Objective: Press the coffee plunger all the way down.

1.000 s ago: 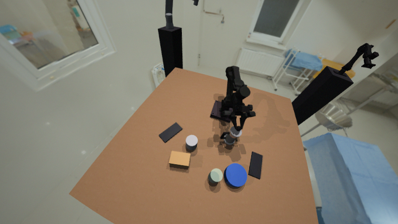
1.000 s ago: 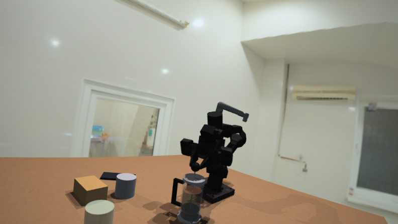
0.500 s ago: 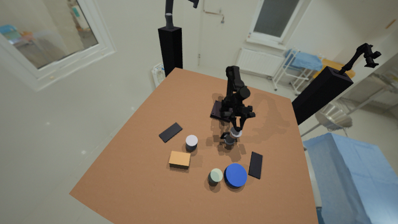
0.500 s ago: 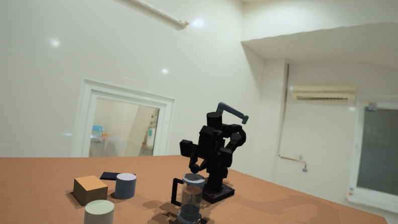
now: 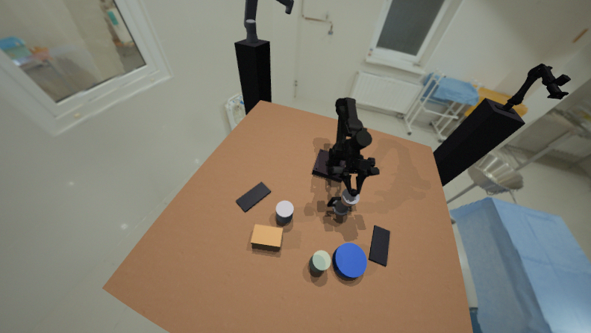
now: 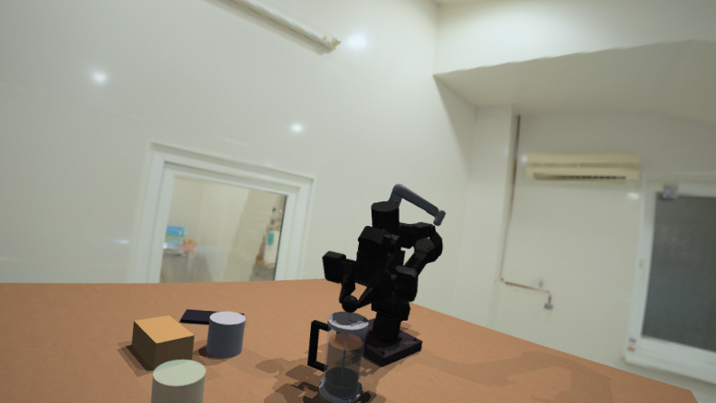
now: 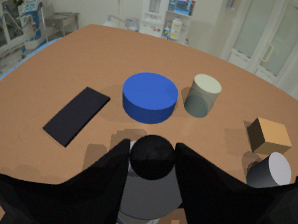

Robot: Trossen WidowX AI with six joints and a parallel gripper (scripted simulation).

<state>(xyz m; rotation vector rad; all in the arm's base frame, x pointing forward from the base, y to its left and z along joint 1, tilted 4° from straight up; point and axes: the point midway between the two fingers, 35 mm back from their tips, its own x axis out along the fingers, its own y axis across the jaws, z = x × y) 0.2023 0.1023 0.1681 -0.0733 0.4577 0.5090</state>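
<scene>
Now: gripper tip 80 mm above the glass coffee press and 20 mm to the left of it. Also, from my gripper tip: grey cylinder 220 mm to the right, 130 mm below, 130 mm ahead; then orange box 250 mm ahead, 230 mm to the right, 140 mm below; then pale green cylinder 250 mm ahead, 130 mm below, 20 mm to the right.
</scene>
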